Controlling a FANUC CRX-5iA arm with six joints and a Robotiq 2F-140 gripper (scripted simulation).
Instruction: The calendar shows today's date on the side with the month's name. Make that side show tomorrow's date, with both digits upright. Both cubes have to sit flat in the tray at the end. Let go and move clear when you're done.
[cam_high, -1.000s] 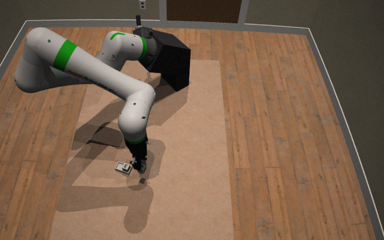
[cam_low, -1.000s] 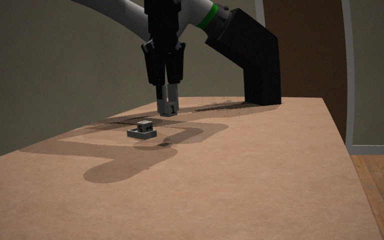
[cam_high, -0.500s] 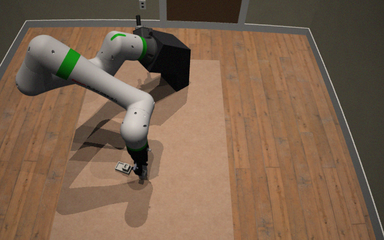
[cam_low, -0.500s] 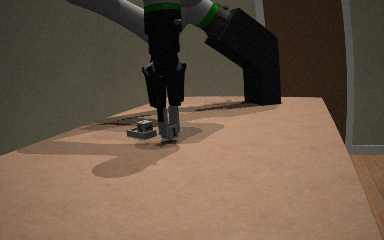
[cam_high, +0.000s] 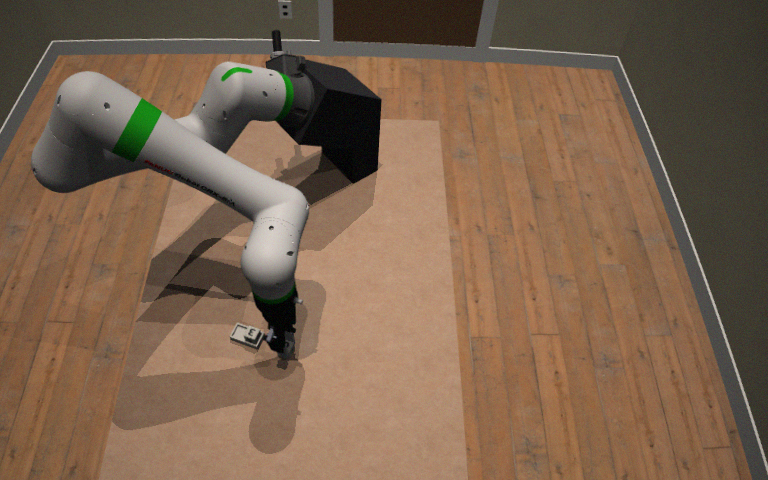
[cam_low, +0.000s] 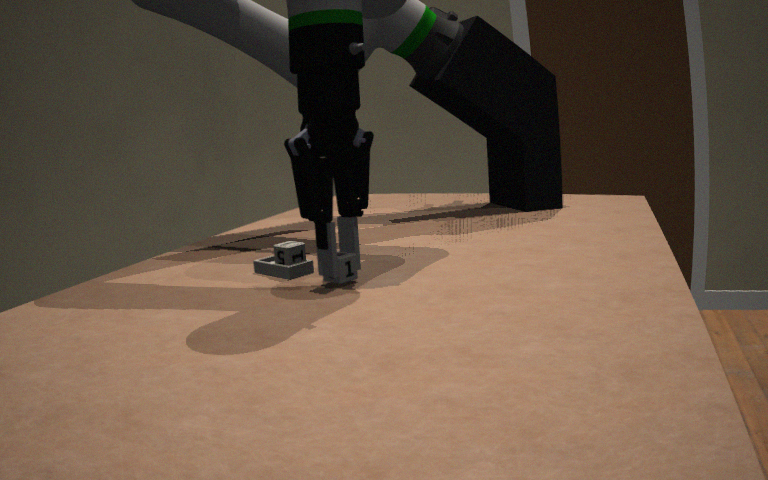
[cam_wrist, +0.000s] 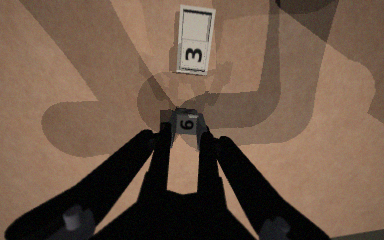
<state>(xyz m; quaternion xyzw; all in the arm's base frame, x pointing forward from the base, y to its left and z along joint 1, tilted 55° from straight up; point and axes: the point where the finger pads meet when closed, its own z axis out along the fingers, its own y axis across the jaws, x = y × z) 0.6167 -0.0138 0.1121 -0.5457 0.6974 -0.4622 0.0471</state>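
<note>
The grey number cube lies 30 mm below my hand. Round my hand: grey calendar tray (100 mm to the right, 50 mm behind, 40 mm below).
</note>
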